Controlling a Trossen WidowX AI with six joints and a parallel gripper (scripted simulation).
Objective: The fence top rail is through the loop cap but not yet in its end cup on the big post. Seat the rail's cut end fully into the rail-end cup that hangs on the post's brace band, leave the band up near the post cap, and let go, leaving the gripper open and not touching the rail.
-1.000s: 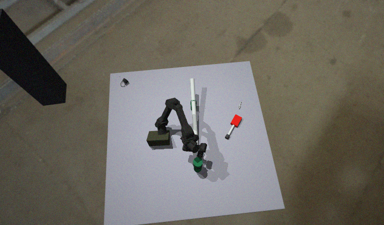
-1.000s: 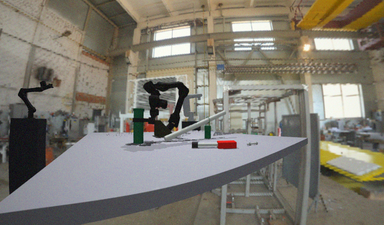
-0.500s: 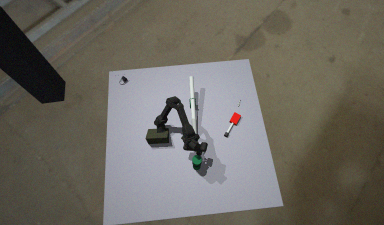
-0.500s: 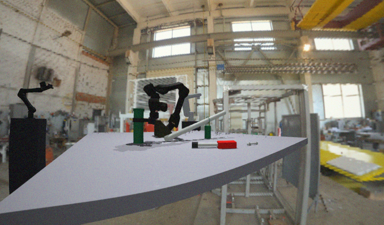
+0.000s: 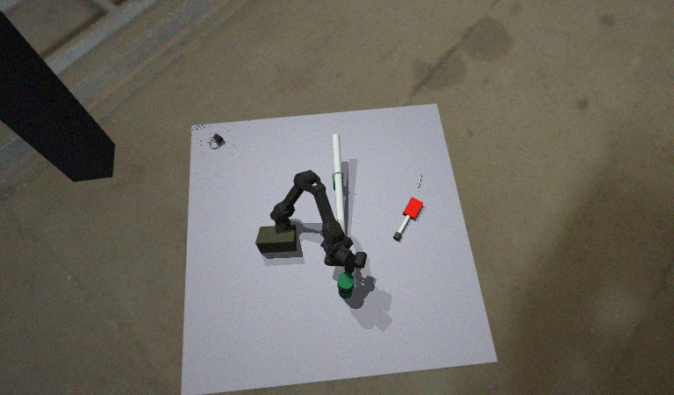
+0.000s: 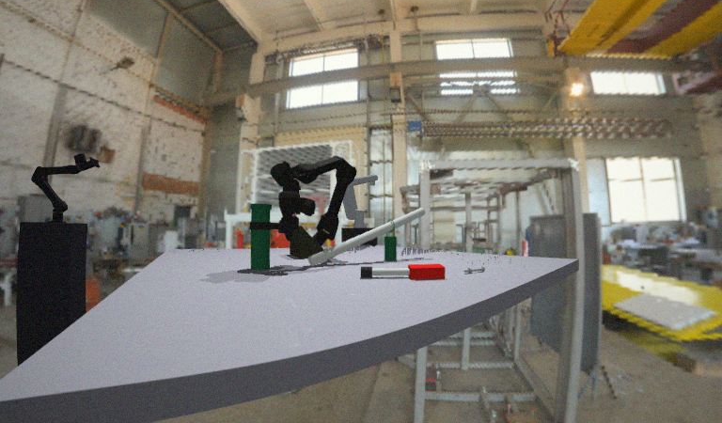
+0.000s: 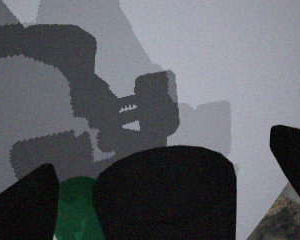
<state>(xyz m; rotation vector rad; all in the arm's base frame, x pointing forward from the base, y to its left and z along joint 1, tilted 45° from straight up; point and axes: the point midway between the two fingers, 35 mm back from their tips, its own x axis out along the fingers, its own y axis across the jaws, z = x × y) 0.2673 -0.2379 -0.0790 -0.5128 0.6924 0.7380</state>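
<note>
The rail-end cup lies 30 mm behind my gripper tip, 20 mm to the right of it and 20 mm above it. The rest, counted from my gripper tip: handle (280 mm ahead, 200 mm to the left, 100 mm below); small green post (10 mm behind, 430 mm to the left, 10 mm below); small bolt (390 mm ahead, 410 mm to the left, 100 mm below).
</note>
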